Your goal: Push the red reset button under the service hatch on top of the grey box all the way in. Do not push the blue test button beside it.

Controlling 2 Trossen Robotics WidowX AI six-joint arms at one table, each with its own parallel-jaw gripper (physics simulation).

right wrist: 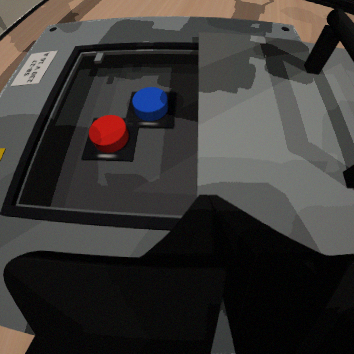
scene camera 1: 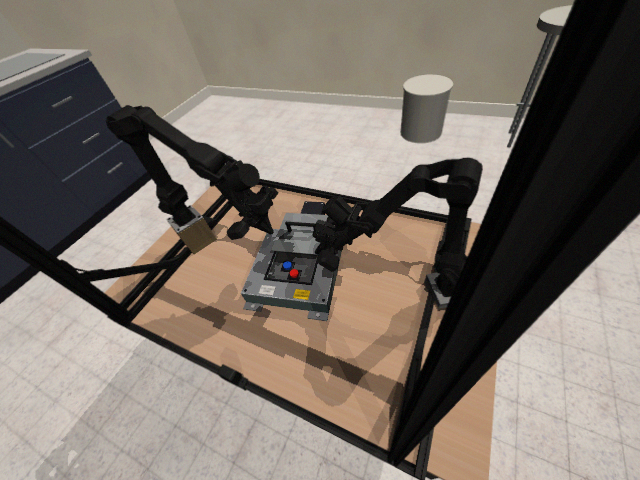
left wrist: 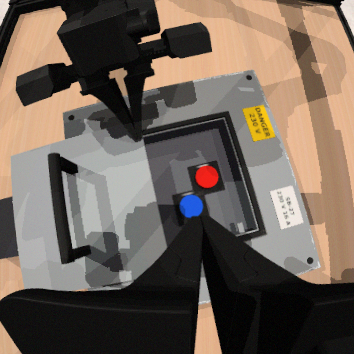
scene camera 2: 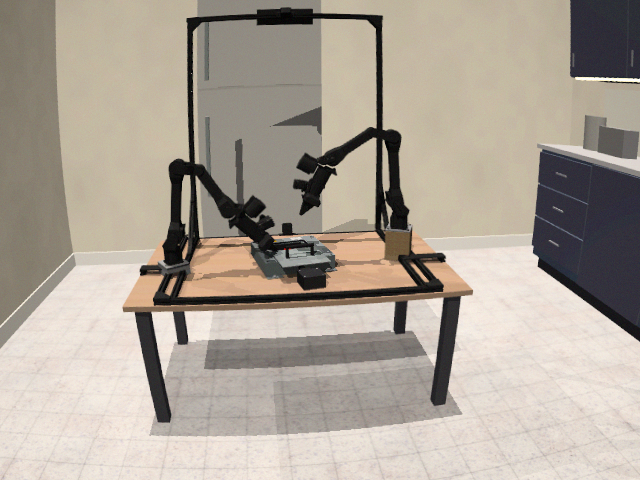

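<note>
The grey box point(scene camera 1: 284, 292) point(scene camera 2: 268, 261) point(left wrist: 270, 172) point(right wrist: 30, 112) has its hatch cover point(left wrist: 115, 195) point(right wrist: 240, 125) slid aside, baring a recess. In it the red reset button point(scene camera 1: 294, 273) point(left wrist: 207, 177) point(right wrist: 108, 133) stands raised, beside the blue test button point(scene camera 1: 287, 265) point(left wrist: 191, 206) point(right wrist: 150, 103). My left gripper point(scene camera 2: 302, 212) point(left wrist: 199, 223) is shut and empty, high above the box; its tips overlap the blue button's lower edge in its wrist view. My right gripper point(left wrist: 138, 137) point(right wrist: 206, 203) is shut and empty, low at the cover's edge beside the recess; contact is unclear.
The cover's black handle point(left wrist: 60, 210) stands up from it. A black block point(scene camera 1: 313, 207) point(scene camera 2: 311, 277) lies beyond the box's handle side on the wooden table point(scene camera 1: 206, 289). Black frame bars point(scene camera 2: 310, 296) edge the table. Both arms reach in over the box from opposite sides.
</note>
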